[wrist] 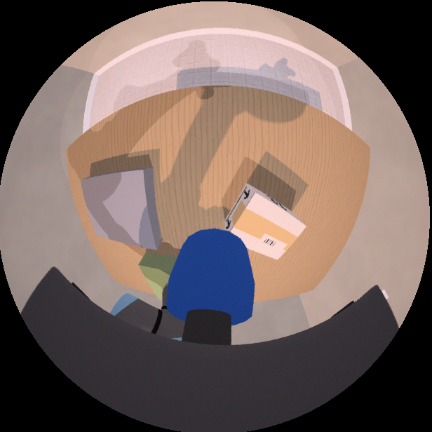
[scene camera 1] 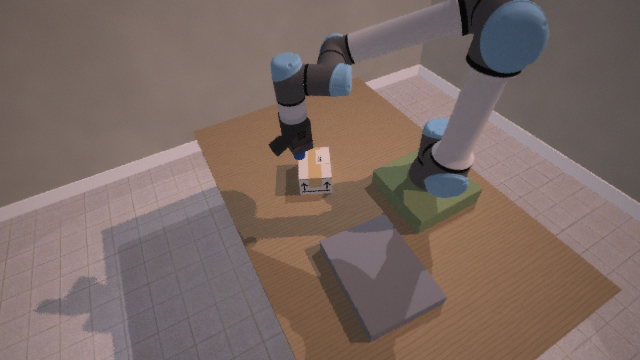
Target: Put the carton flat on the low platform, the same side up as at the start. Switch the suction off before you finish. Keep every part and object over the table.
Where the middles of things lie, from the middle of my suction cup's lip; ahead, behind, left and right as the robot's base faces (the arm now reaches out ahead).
Now: the carton (scene camera 1: 315, 177) 230 mm below my suction cup, 120 mm to the right of it and 100 mm behind it. Round my suction cup: grey low platform (scene camera 1: 387, 286): 340 mm to the left, 250 mm below, 80 mm behind.
